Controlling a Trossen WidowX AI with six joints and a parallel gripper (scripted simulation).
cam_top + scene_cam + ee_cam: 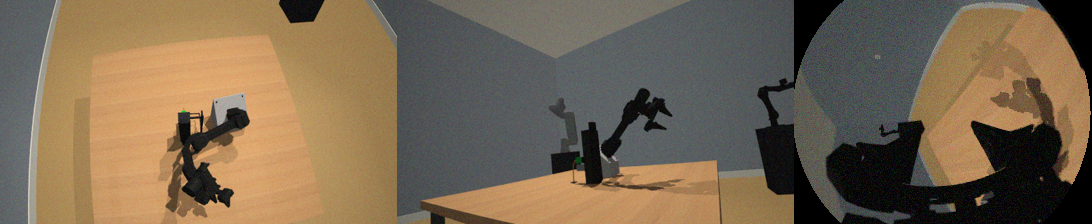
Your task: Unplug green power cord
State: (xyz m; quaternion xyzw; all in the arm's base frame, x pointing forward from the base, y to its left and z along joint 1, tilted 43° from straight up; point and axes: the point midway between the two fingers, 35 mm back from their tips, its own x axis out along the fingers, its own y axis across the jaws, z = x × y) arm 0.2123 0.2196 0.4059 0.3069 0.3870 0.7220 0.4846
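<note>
Now: the green plug 50 cm to the right of my gripper tip, 13 cm below it and 6 cm ahead of it.
</note>
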